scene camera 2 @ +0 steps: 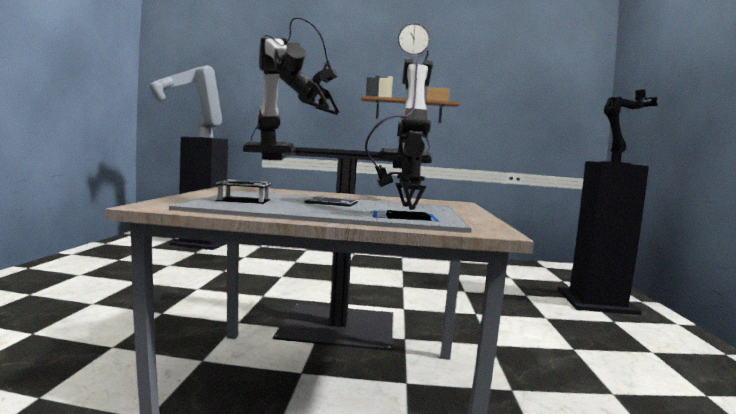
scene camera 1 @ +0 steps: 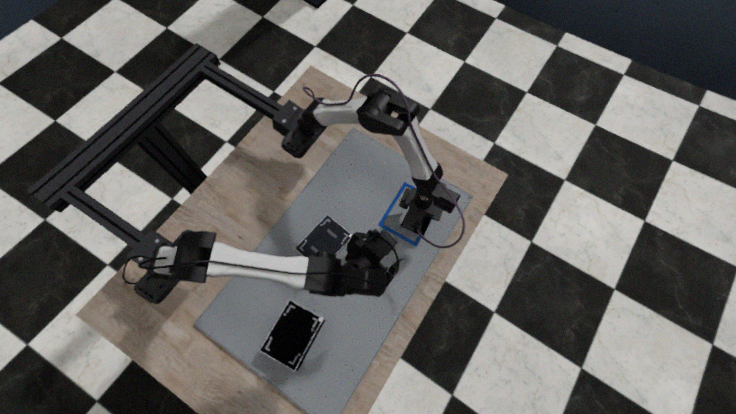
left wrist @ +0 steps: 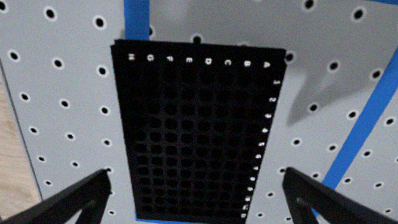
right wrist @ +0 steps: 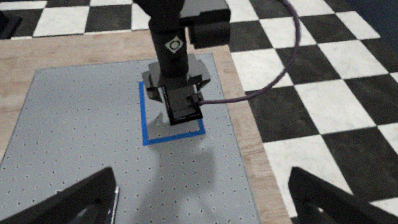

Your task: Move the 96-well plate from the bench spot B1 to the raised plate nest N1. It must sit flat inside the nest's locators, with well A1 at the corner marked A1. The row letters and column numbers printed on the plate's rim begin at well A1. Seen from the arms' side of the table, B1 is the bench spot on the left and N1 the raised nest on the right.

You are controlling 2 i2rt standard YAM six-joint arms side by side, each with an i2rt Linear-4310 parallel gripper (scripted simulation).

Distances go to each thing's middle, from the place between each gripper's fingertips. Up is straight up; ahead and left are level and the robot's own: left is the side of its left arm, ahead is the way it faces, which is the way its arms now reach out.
Now: left hand [scene camera 2: 408, 208] 3 cm above the 96-well plate [left wrist: 205, 95].
Now: right hand [scene camera 2: 332, 110] 300 mm above the 96-well plate, 250 mm to the right of it and 20 mm past it.
